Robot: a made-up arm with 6 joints.
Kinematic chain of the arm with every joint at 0, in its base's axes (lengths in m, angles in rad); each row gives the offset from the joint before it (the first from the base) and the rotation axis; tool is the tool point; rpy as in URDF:
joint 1: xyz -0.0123 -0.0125 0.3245 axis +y
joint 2: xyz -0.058 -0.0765 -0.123 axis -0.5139 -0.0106 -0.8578
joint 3: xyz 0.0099 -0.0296 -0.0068 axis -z
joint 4: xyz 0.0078 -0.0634 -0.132 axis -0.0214 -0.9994 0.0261
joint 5: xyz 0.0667 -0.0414 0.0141 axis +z
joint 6: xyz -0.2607 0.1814 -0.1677 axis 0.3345 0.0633 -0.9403
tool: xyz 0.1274 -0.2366 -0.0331 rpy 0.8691 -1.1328 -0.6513
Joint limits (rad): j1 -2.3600..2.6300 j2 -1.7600..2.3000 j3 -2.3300..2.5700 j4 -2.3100..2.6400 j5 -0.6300..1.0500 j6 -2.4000..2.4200
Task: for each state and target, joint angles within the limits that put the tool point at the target. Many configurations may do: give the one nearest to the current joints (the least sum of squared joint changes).
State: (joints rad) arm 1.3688 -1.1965 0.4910 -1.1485 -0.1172 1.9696
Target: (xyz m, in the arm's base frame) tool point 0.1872 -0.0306 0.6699
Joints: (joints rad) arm 1.7159 -1.0751 0.7403 -1.3228 -0.2489 2.1181
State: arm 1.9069 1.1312 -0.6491 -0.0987 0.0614 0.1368
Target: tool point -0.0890 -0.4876 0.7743
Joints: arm 2.0790 1.0872 -0.7238 0.0562 0.3774 0.6340
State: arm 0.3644 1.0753 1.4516 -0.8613 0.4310 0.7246
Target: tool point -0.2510 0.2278 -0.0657
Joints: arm 0.3170 1.0398 1.4548 -0.8745 0.5122 0.8811
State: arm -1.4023 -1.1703 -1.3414 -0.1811 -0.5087 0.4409
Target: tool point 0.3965 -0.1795 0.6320
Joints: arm -1.9226 -0.9438 -1.3814 -0.4735 -0.3448 0.6649
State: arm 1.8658 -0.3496 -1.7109 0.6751 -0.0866 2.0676
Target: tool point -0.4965 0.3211 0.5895
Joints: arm 1.8883 -0.6149 -1.6360 1.4575 0.0793 1.2798
